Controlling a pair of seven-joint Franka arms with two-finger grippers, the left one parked.
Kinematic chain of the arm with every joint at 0, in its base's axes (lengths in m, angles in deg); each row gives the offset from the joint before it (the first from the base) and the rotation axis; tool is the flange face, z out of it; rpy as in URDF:
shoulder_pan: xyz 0 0 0.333 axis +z
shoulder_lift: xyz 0 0 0 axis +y
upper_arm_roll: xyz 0 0 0.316 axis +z
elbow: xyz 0.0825 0 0 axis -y
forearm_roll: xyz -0.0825 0 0.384 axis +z
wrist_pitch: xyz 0 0 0 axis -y
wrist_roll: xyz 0.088 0 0 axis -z
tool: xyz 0 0 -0.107 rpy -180 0 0
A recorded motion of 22 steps. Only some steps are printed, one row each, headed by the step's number.
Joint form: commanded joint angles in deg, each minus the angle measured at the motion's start. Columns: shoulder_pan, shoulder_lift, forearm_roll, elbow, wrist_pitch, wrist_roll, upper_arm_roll.
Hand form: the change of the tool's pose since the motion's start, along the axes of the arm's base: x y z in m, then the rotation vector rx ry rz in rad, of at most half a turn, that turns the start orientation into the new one. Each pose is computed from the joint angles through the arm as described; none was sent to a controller.
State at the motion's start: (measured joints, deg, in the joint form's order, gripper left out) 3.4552 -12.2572 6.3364 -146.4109 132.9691 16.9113 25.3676
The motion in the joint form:
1: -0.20 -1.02 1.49 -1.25 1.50 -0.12 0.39
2: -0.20 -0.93 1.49 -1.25 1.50 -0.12 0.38
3: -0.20 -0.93 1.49 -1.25 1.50 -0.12 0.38
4: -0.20 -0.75 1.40 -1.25 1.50 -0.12 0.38
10: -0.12 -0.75 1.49 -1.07 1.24 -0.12 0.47
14: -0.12 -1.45 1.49 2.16 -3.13 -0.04 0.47
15: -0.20 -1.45 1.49 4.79 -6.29 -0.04 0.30
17: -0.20 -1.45 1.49 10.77 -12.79 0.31 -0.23
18: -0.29 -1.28 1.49 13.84 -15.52 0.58 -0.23
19: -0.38 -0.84 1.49 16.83 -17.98 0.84 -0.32
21: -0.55 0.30 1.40 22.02 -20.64 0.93 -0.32
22: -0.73 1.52 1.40 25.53 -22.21 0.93 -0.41
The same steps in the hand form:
1: -0.0040 -0.0014 -0.0001 0.0165 -0.0156 -0.0151
2: -0.0040 -0.0015 -0.0007 0.0165 -0.0141 -0.0153
3: -0.0040 -0.0015 -0.0007 0.0165 -0.0141 -0.0153
4: -0.0040 -0.0015 -0.0019 0.0152 -0.0114 -0.0141
10: -0.0042 0.0000 -0.0011 0.0156 -0.0095 -0.0121
14: 0.0025 0.0074 0.0207 0.0131 -0.0008 -0.0080
15: 0.0089 0.0116 0.0358 0.0136 0.0097 -0.0076
17: 0.0221 0.0204 0.0726 0.0192 0.0222 -0.0111
18: 0.0282 0.0259 0.0916 0.0246 0.0216 -0.0112
19: 0.0346 0.0303 0.1087 0.0310 0.0226 -0.0128
21: 0.0475 0.0389 0.1382 0.0513 0.0044 -0.0064
22: 0.0576 0.0430 0.1553 0.0674 -0.0035 -0.0046

